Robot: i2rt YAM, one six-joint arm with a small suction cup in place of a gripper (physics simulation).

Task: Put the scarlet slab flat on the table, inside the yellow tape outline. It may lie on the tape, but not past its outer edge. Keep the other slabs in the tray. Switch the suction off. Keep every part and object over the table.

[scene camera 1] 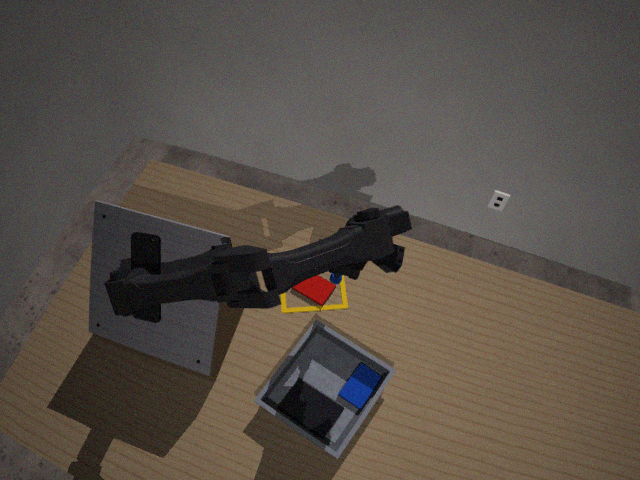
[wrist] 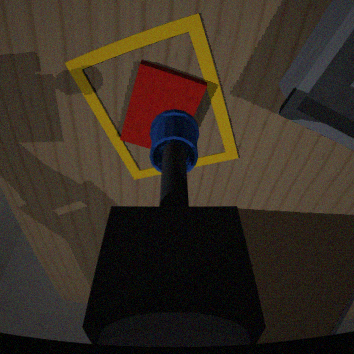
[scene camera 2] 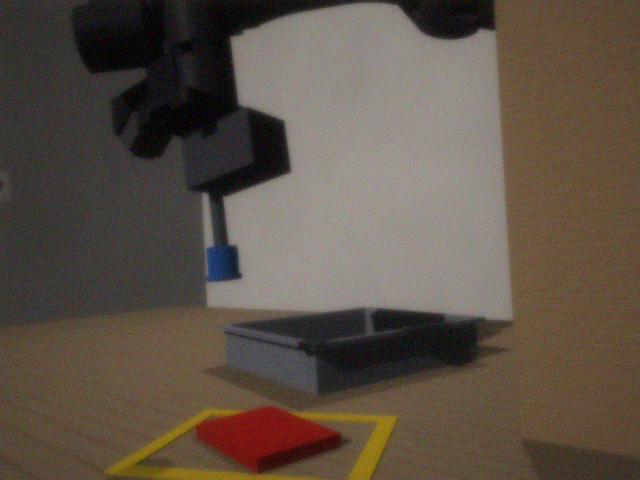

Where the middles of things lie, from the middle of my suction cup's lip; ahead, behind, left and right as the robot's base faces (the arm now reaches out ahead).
Now: the scarlet slab [scene camera 1: 316, 288] 60 mm behind my suction cup, 20 mm to the left of it and 120 mm below it. Also, from my suction cup: grey tray [scene camera 2: 320, 353] 30 mm ahead, 240 mm to the right, 100 mm below; then blue slab [scene camera 1: 360, 386] 110 mm ahead, 210 mm to the right, 120 mm below; then black slab [scene camera 1: 313, 410] 290 mm to the right, 120 mm below.
